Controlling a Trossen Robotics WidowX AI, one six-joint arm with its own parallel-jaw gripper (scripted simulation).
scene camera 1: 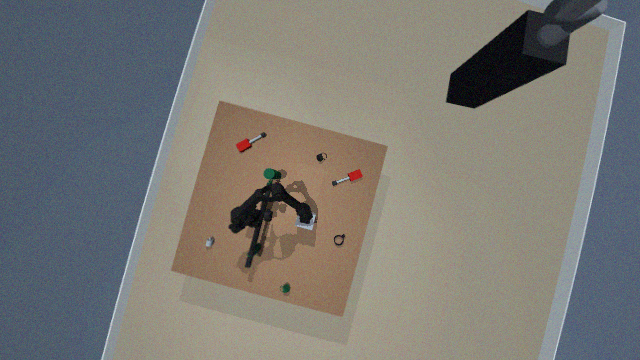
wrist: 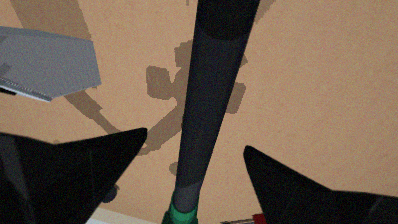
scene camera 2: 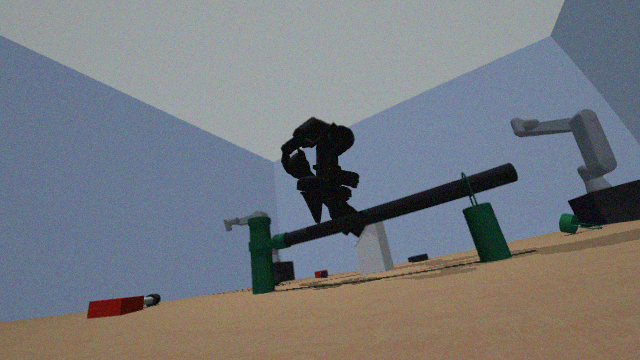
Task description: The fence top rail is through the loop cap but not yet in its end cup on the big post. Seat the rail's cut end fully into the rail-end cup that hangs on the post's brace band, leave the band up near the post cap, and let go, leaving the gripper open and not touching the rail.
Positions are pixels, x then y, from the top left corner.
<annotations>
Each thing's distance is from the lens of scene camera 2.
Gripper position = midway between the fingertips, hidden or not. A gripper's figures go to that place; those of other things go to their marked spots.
gripper [scene camera 2: 327, 223]: 54 cm
dark top rail [scene camera 2: 457, 189]: 46 cm
green loop post [scene camera 2: 489, 240]: 45 cm
big green post [scene camera 2: 261, 260]: 64 cm
The marked spots on the green loop post and the big green post are 52 cm apart.
</annotations>
